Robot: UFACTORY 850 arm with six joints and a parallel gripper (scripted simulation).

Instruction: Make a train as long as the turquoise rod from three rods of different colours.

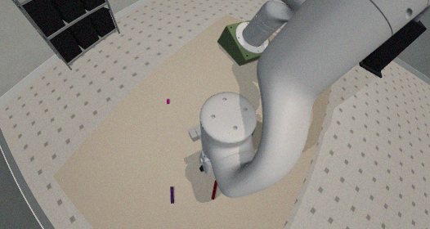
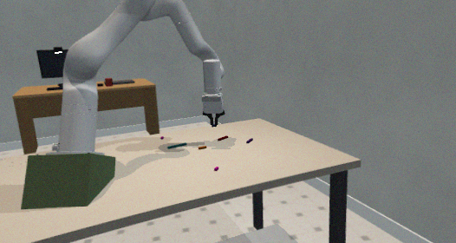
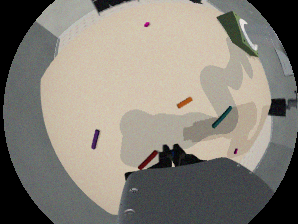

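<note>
Now: the turquoise rod 180 mm behind my hand, 110 mm below it and 60 mm to the left of it. Also, from my hand: red rod: 110 mm below, 70 mm ahead, 30 mm to the left; then orange rod: 110 mm below, 90 mm behind, 40 mm to the right; then blue rod: 20 mm below.
</note>
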